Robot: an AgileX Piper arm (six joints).
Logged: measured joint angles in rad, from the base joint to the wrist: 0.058 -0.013 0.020 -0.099 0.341 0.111; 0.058 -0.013 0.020 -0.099 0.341 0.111; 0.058 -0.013 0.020 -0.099 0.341 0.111; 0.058 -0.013 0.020 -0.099 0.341 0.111; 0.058 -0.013 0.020 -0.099 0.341 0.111; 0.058 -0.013 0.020 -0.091 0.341 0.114; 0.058 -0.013 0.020 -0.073 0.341 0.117; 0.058 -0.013 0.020 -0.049 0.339 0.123; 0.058 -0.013 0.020 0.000 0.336 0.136; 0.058 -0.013 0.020 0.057 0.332 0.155; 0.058 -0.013 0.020 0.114 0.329 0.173; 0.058 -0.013 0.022 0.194 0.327 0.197; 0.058 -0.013 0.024 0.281 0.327 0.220; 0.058 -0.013 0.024 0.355 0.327 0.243; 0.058 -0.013 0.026 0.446 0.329 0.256; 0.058 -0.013 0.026 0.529 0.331 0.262; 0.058 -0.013 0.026 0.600 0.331 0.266; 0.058 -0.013 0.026 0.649 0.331 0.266; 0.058 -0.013 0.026 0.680 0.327 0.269; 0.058 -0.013 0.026 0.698 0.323 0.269; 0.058 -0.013 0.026 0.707 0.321 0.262; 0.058 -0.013 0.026 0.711 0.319 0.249; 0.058 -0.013 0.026 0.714 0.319 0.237
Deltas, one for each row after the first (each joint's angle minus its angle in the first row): 0.000 0.000 0.000 0.000 0.000 0.000; 0.000 0.000 0.000 0.000 0.000 0.000; 0.000 0.000 0.000 0.000 0.000 0.000; 0.000 0.000 0.000 0.000 0.000 0.000; 0.000 0.000 0.000 0.008 0.000 0.003; 0.000 0.000 0.000 0.026 0.000 0.006; 0.000 0.000 0.000 0.050 -0.002 0.012; 0.000 0.000 0.000 0.099 -0.005 0.025; 0.000 0.000 0.000 0.156 -0.009 0.044; 0.000 0.000 0.000 0.213 -0.012 0.062; 0.000 0.000 0.002 0.293 -0.014 0.086; 0.000 0.000 0.004 0.380 -0.014 0.109; 0.000 0.000 0.004 0.454 -0.014 0.132; 0.000 0.000 0.006 0.545 -0.012 0.145; 0.000 0.000 0.006 0.628 -0.010 0.151; 0.000 0.000 0.006 0.699 -0.010 0.155; 0.000 0.000 0.006 0.748 -0.010 0.155; 0.000 0.000 0.006 0.779 -0.014 0.158; 0.000 0.000 0.006 0.797 -0.018 0.158; 0.000 0.000 0.006 0.806 -0.020 0.151; 0.000 0.000 0.006 0.810 -0.022 0.138; 0.000 0.000 0.006 0.813 -0.022 0.126
